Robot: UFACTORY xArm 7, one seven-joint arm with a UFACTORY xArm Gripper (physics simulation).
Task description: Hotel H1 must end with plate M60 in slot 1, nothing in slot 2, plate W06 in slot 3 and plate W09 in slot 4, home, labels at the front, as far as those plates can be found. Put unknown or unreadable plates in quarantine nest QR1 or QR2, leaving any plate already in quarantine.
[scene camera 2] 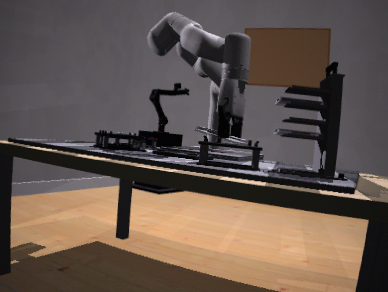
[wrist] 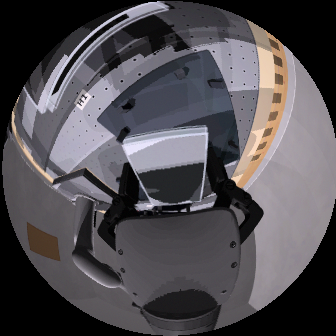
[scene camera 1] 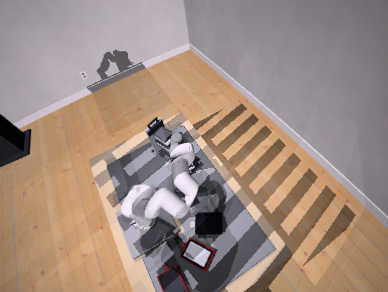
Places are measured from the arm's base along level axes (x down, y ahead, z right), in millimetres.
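Pixels of known places: gripper, between the fingertips: (scene camera 2: 229, 138) (wrist: 168, 161); arm's base, origin of its link: (scene camera 2: 217, 151) (wrist: 86, 198) (scene camera 1: 145, 219).
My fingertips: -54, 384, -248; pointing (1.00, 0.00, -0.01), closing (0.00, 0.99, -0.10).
For each thing: its top centre in the pictures, then the offset to it from my fingertips, as dx, dy, dz. "*": a spot on its surface instead.
- pale-rimmed plate, a spot on its surface: (wrist: 48, 102) * -37, -56, -111
- H1 tag, centre of its top: (wrist: 81, 99) +74, -121, -90
- black box, centre of its top: (scene camera 2: 121, 132) (wrist: 170, 217) (scene camera 1: 208, 222) +14, -29, +445
- dark panel with tabs, centre of its top: (wrist: 190, 149) (scene camera 2: 231, 138) (scene camera 1: 186, 157) -2, +24, -18
- black frame, a spot on its surface: (scene camera 2: 120, 135) * +25, +17, +400
My gripper (scene camera 2: 230, 122) (wrist: 168, 161) is shut on a clear, pale plate (scene camera 2: 212, 133) (wrist: 172, 152), gripped by its two sides. The held plate hangs tilted in scene camera 2, close above a black stand (scene camera 2: 230, 165). No label can be read on it. Hotel H1 (scene camera 1: 160, 138) (scene camera 2: 334, 127) stands to the right in scene camera 2. Pale plates show on its second shelf from the top (scene camera 2: 298, 103) and its lowest raised shelf (scene camera 2: 299, 133). A pale-rimmed plate (wrist: 48, 102) at upper left in the wrist view has its label hidden by shadow. The H1 tag (wrist: 82, 99) is readable.
A red-edged nest (scene camera 1: 208, 267) holds a pale plate; another red-edged nest (scene camera 1: 160, 279) is dark inside. A black box (scene camera 1: 208, 223) stands beside them. A dark panel with tabs (wrist: 185, 105) lies below the held plate. A black frame (scene camera 2: 120, 135) and small black arm (scene camera 2: 159, 107) are further left.
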